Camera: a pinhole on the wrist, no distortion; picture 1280 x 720 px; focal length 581.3 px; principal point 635.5 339.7 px. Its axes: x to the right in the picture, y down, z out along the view. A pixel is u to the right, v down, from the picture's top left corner.
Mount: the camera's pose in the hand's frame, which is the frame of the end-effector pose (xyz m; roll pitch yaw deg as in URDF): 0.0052 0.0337 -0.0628 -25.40 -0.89 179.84
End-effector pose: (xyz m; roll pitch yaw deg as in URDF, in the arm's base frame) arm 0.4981 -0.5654 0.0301 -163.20 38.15 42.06
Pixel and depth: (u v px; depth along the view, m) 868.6 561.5 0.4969
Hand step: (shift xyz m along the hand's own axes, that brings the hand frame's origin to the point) -0.1894 -0.3502 0.3078
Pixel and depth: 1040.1 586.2 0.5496
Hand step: -0.3724 -0.4115 0.3396
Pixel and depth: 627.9 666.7 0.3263
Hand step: 0.0120 -0.2721 0.1531
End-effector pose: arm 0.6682 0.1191 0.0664 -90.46 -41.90 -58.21
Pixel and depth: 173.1 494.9 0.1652
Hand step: 0.1383 -0.0774 0.0655
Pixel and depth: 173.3 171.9 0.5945
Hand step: 0.4870 -0.0676 0.5404
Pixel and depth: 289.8 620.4 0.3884
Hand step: 0.2394 -0.3030 0.2040
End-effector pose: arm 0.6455 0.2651 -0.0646 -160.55 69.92 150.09
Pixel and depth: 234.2 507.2 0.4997
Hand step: 0.3552 -0.3117 0.3214
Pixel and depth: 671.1 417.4 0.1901
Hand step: -0.0042 -0.0708 0.0982
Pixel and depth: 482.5 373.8 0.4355
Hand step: 0.1252 -0.1765 0.3178
